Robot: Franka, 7 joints.
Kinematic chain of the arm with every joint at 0, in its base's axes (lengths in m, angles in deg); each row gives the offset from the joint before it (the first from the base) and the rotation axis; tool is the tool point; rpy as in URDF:
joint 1: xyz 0 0 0.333 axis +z
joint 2: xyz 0 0 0 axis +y
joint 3: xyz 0 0 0.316 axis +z
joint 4: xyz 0.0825 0 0 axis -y
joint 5: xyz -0.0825 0 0.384 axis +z
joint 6: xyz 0 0 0 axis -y
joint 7: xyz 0.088 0 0 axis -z
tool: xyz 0 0 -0.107 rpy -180 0 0
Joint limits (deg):
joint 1: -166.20..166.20
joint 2: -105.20..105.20
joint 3: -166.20..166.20
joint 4: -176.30..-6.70
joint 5: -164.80..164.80
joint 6: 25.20..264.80
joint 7: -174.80..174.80
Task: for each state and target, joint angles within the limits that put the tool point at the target. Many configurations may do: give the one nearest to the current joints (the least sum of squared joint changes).
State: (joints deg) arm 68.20 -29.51 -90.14 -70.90 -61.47 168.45 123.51
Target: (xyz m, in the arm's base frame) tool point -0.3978 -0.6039 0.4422
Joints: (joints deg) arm 14.63 -39.11 -130.29 -89.91 -62.72 163.21 123.51
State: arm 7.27 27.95 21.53 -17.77 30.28 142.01 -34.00
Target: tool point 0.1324 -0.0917 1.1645
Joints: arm -29.55 6.96 7.86 -9.54 35.51 156.69 -34.00
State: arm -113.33 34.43 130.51 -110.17 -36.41 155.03 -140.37
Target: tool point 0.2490 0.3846 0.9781
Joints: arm -93.58 8.99 152.77 -73.95 -34.83 160.55 -140.37
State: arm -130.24 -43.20 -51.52 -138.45 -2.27 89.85 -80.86
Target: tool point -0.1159 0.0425 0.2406
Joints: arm -145.22 -30.03 -64.11 -172.05 -13.46 69.71 -80.86
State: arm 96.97 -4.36 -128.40 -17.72 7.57 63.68 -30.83
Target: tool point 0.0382 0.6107 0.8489
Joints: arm 101.95 52.41 -116.32 -8.12 15.63 90.73 -30.83
